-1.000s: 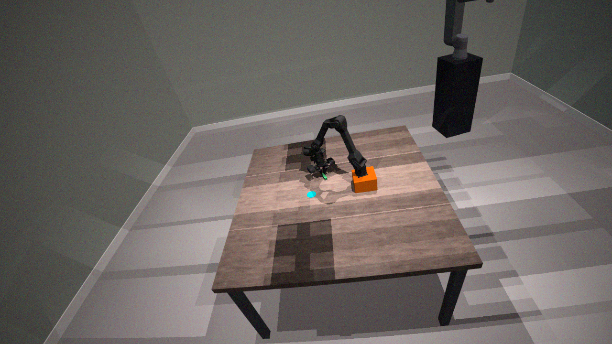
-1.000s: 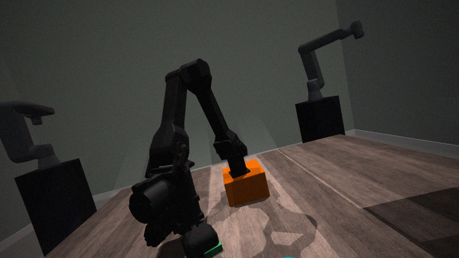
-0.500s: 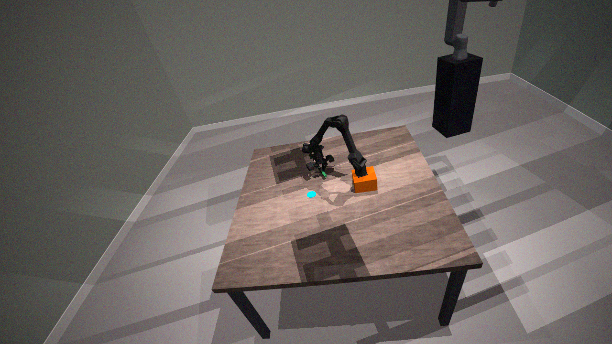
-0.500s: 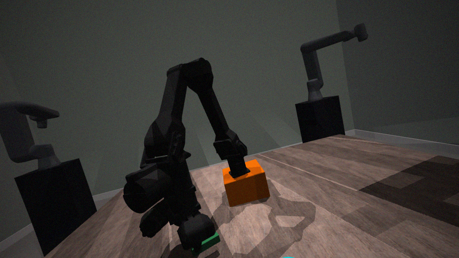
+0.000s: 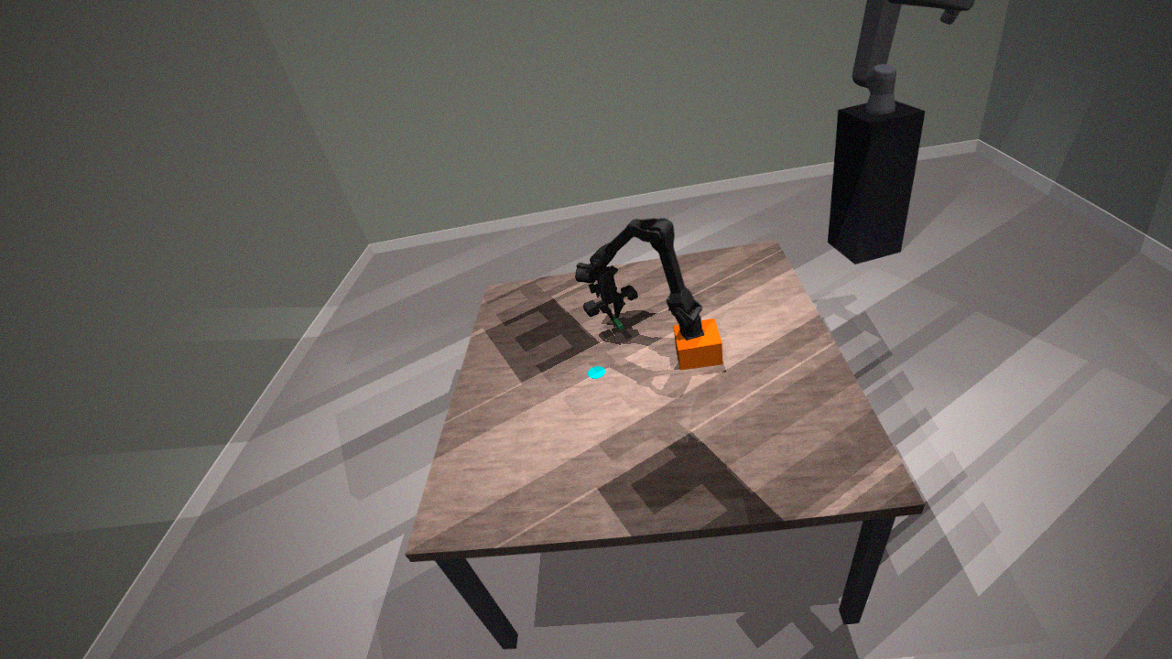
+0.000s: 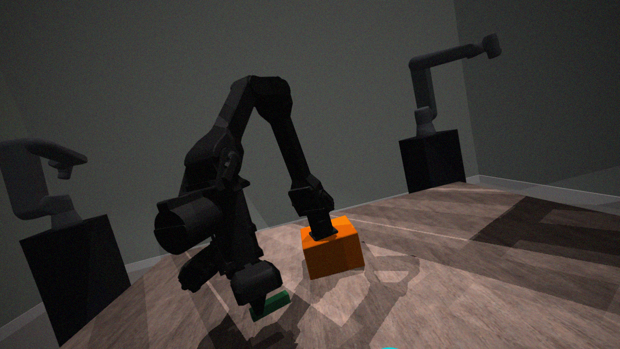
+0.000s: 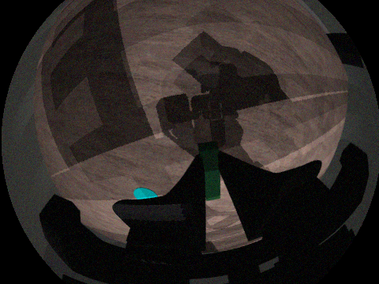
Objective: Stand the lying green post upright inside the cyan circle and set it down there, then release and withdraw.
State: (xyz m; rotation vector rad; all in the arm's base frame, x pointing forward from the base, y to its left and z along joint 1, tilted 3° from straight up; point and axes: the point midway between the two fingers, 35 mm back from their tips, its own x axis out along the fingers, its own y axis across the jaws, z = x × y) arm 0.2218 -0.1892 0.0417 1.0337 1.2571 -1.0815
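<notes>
Right now my gripper tip is 160 mm to the right of the cyan circle, 110 mm short of it and 80 mm above it. Also, from my gripper tip: green post (20 mm to the left).
</notes>
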